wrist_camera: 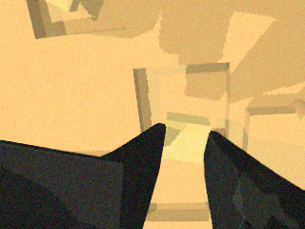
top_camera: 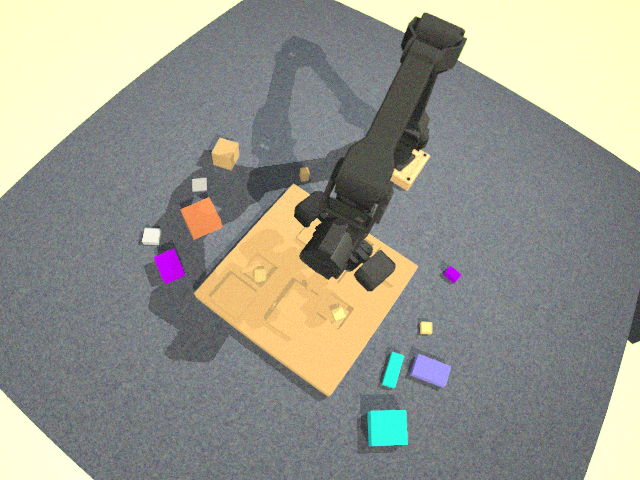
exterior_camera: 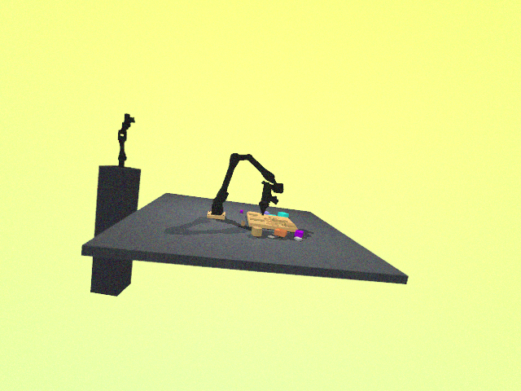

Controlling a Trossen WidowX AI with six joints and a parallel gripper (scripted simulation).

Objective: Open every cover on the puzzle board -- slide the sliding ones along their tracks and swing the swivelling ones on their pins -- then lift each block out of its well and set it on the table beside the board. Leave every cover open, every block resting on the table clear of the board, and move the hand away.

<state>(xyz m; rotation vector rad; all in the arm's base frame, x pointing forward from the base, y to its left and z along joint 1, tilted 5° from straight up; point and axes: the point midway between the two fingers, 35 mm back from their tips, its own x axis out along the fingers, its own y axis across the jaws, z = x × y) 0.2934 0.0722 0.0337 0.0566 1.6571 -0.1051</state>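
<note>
Now: the magenta cube 180 mm to the left of my gripper tip, 150 mm behind it and 40 mm below it. From my gripper tip the other things lie so: lilac block 260 mm to the left, 40 mm below, 30 mm ahead; cyan bar 200 mm to the left, 80 mm ahead, 40 mm below; orange block 250 mm to the right, 110 mm ahead, 30 mm below.
</note>
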